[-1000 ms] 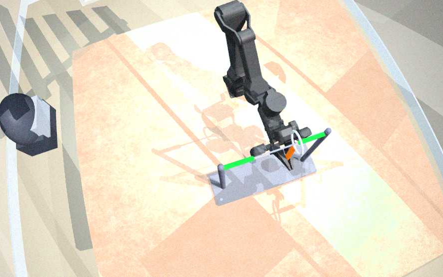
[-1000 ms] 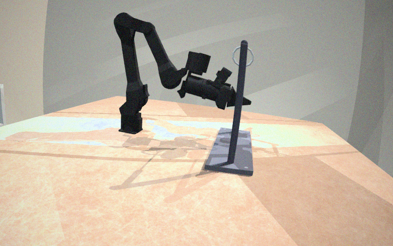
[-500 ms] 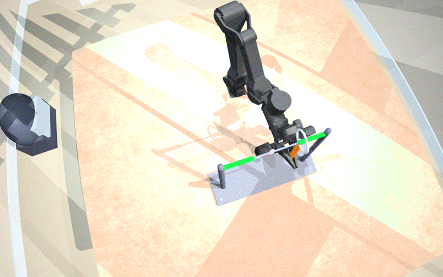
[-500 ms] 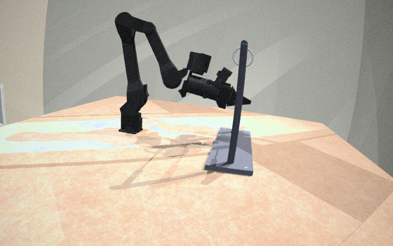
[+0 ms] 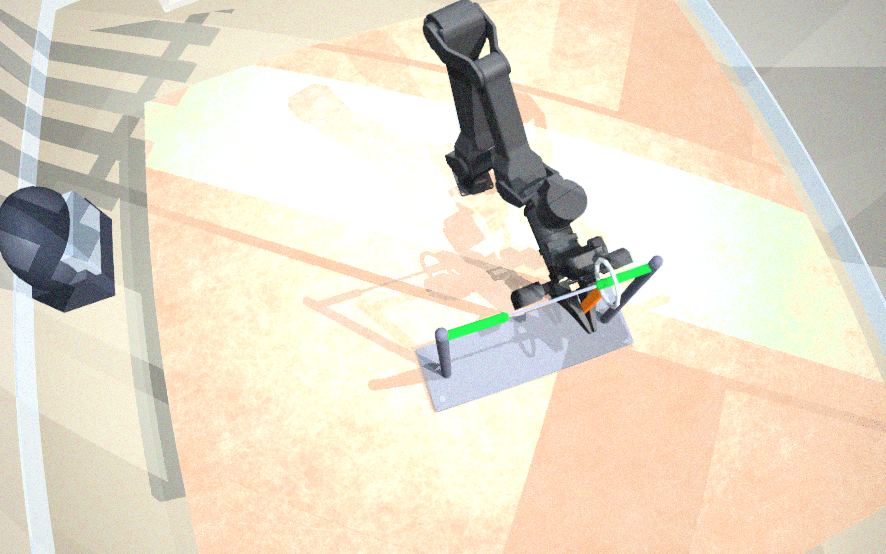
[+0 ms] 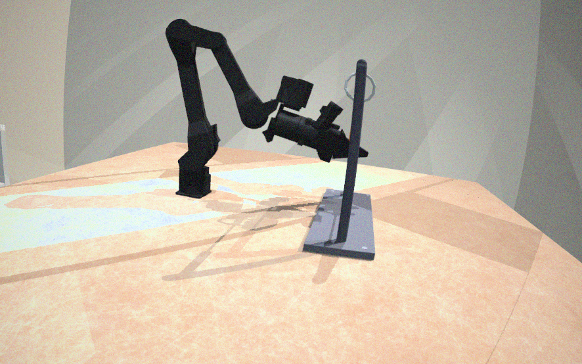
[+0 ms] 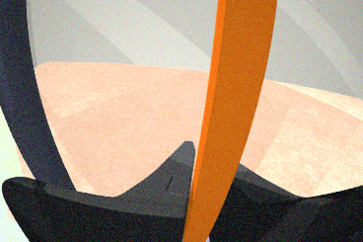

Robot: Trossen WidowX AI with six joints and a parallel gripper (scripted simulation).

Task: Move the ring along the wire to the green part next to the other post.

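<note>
The ring with orange handle lies 100 mm above my gripper tip and 30 mm behind it.
</note>
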